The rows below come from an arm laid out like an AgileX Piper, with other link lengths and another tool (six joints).
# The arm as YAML. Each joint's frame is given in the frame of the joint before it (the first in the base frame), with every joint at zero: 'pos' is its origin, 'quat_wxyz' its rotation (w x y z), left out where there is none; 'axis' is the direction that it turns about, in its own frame. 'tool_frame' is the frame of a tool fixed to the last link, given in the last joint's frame.
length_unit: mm
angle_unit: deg
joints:
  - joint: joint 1
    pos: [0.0, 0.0, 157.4]
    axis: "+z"
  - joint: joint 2
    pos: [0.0, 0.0, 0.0]
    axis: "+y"
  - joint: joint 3
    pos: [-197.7, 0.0, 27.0]
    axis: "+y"
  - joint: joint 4
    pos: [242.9, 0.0, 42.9]
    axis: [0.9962, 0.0, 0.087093]
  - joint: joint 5
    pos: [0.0, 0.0, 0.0]
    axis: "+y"
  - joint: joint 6
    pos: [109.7, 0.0, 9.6]
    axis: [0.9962, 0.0, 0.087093]
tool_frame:
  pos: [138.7, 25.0, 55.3]
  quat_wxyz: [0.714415, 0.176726, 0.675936, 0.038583]
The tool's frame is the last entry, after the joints.
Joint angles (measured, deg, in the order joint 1, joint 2, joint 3, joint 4, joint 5, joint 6), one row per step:
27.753, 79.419, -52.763, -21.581, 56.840, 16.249
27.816, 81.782, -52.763, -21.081, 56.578, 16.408
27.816, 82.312, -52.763, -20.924, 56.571, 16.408
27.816, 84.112, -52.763, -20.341, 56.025, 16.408
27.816, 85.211, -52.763, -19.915, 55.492, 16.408
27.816, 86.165, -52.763, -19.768, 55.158, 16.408
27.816, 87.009, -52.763, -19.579, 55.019, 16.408
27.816, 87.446, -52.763, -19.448, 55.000, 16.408
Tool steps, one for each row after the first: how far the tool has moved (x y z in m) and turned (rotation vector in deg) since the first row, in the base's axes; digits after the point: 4 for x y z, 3 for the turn. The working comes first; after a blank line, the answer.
Tool pose at each row, in the base's axes (x y z in m, rotation vector in deg; the steps are taken from these numbers as rounded here):
0.3164, 0.1020, 0.0557, -3.304, 156.918, -31.853
0.3124, 0.1022, 0.0422, -3.778, 158.835, -32.838
0.3112, 0.1021, 0.0391, -3.880, 159.328, -33.080
0.3084, 0.1034, 0.0292, -4.226, 160.703, -33.361
0.3072, 0.1049, 0.0233, -4.392, 161.464, -33.275
0.3060, 0.1051, 0.0183, -4.665, 162.050, -33.541
0.3042, 0.1050, 0.0136, -4.852, 162.709, -33.876
0.3031, 0.1049, 0.0111, -4.921, 163.107, -34.071

-0.0040, 0.0002, -0.0135, -0.496, 2.079, -0.191
-0.0052, 0.0001, -0.0166, -0.612, 2.609, -0.253
-0.0080, 0.0014, -0.0265, -0.677, 4.034, -0.324
-0.0092, 0.0029, -0.0324, -0.548, 4.780, -0.344
-0.0104, 0.0031, -0.0374, -0.688, 5.430, -0.316
-0.0122, 0.0030, -0.0421, -0.854, 6.149, -0.369
-0.0133, 0.0029, -0.0446, -0.944, 6.575, -0.430

